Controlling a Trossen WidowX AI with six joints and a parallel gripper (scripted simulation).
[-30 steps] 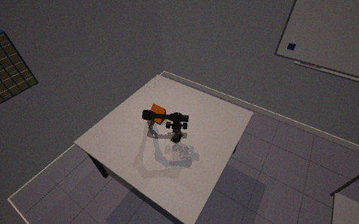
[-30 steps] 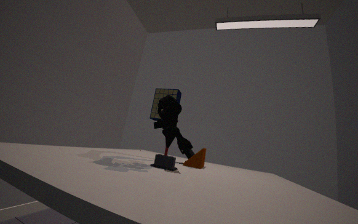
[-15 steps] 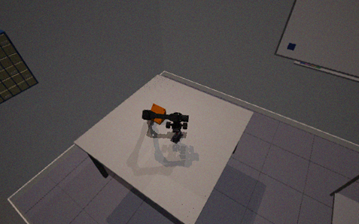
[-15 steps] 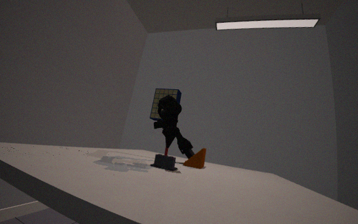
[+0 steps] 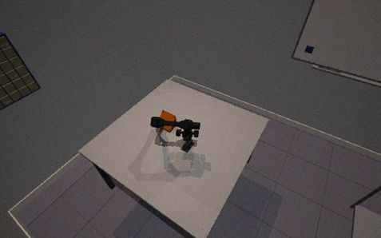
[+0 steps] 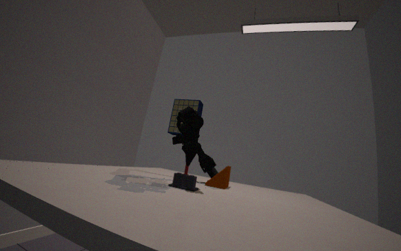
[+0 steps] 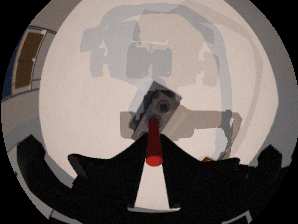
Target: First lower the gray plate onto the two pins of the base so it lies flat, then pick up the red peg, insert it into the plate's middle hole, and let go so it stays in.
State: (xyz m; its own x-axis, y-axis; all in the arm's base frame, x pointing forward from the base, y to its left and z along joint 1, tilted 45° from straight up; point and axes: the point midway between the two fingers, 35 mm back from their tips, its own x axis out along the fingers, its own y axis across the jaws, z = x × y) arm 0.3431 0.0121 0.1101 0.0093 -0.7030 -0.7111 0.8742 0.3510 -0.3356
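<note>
Right now the red peg is right at my gripper tip. From my gripper tip the other things lie so: dark block (50 mm below).
</note>
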